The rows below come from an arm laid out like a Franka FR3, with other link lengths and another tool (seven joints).
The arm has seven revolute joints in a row. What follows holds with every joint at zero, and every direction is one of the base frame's. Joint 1 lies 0.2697 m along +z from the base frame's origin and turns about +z. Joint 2 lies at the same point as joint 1 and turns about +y. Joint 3 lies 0.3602 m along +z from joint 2 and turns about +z. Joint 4 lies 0.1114 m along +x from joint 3 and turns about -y. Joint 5 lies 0.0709 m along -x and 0.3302 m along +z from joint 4 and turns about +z. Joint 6 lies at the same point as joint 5 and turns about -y. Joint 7 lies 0.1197 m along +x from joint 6 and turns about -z. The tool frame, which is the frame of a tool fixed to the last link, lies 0.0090 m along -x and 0.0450 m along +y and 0.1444 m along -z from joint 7; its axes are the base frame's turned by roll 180.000, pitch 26.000 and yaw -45.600 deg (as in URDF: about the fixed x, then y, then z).
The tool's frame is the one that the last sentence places.
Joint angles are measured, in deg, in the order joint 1, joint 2, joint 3, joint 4, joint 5, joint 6, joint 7. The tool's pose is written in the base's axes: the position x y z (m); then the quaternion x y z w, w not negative. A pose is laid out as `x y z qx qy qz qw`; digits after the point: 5 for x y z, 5 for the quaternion.
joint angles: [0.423 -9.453 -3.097 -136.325 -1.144 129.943 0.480]
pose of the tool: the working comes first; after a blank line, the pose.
Where each joint sits with the arm in this pose, in the base's axes (m; each line is computed from the numbers above, not from the rounded line before):
joint 1: 0.0000 0.0000 0.2697
joint 2: 0.0000 0.0000 0.2697
joint 3: -0.0592 -0.0004 0.6250
joint 4: 0.0506 -0.0056 0.6433
joint 5: 0.3570 -0.0185 0.5018
joint 6: 0.3570 -0.0185 0.5018
joint 7: 0.4765 -0.0225 0.5082
the tool: 0.4771 0.0216 0.3632

0.47706 0.02157 0.36321 -0.89562 0.39477 0.18002 0.09805
